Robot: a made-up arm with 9 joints. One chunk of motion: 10 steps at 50 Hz.
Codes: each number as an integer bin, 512 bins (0 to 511) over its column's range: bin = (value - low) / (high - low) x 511, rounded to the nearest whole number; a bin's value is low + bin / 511 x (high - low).
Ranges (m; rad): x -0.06..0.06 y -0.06..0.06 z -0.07..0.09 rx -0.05..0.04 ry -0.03..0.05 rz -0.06..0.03
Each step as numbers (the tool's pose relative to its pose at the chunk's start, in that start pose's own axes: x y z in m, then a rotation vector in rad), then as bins.
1 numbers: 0.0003 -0.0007 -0.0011 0.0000 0.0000 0.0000
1 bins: 257 253 220 284 192 341
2 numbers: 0.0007 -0.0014 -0.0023 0.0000 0.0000 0.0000
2 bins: 258 250 216 284 192 341
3 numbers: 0.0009 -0.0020 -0.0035 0.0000 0.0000 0.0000
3 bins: 259 247 212 284 192 341
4 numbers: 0.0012 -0.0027 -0.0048 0.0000 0.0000 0.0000
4 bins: 261 244 208 284 192 341
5 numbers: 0.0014 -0.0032 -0.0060 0.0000 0.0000 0.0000
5 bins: 261 242 204 284 192 341
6 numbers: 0.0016 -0.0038 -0.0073 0.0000 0.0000 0.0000
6 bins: 262 239 200 284 192 341
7 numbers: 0.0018 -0.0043 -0.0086 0.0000 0.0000 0.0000
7 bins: 263 237 196 284 192 341
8 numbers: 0.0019 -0.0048 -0.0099 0.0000 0.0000 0.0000
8 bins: 264 235 192 284 192 341
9 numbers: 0.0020 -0.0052 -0.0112 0.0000 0.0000 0.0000
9 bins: 264 233 188 284 192 341
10 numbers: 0.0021 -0.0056 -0.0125 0.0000 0.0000 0.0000
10 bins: 264 232 184 284 192 341
